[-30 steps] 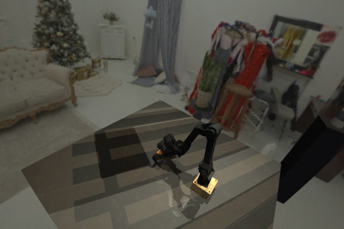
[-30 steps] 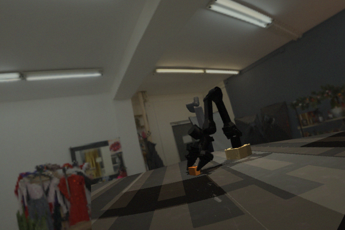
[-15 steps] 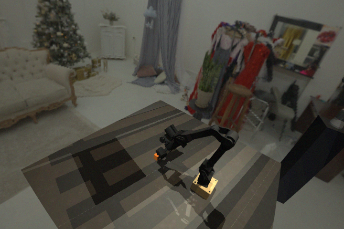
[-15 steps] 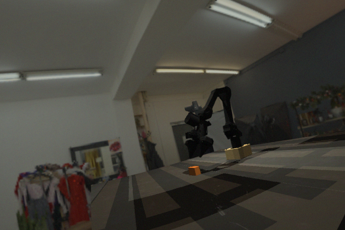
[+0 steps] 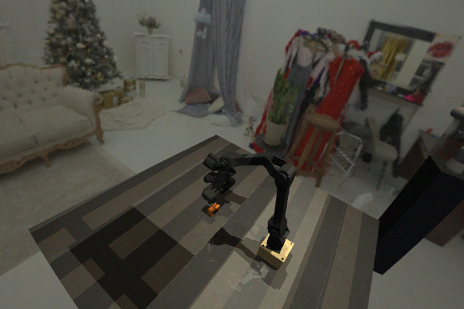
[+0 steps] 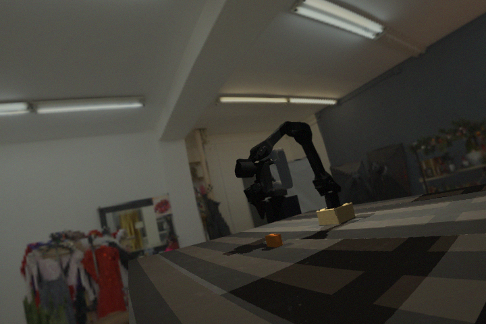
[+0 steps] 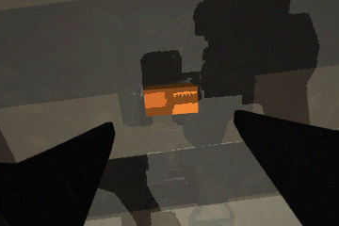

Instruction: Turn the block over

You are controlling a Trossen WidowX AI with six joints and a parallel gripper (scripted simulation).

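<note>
Now: gripper tip 10 mm past the block and 80 mm above it.
</note>
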